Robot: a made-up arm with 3 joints. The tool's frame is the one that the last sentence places.
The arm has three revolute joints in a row. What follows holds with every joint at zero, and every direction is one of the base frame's. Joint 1 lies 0.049 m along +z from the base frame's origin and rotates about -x. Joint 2 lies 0.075 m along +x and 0.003 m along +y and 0.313 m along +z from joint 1 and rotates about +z. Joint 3 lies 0.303 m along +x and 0.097 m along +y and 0.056 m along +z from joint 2 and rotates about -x. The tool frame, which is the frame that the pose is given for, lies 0.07 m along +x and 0.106 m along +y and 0.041 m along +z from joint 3; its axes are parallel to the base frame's.
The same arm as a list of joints. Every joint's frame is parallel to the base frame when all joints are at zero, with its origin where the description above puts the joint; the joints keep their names.
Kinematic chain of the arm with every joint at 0, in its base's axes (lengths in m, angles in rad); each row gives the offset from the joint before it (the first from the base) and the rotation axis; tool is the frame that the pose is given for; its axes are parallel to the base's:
joint 1: xyz 0.0000 0.0000 0.0490 axis -x
joint 2: xyz 0.0750 0.0030 0.3130 axis +z
joint 3: xyz 0.3030 0.0970 0.0560 axis -x
tool: xyz 0.0700 0.1060 0.0410

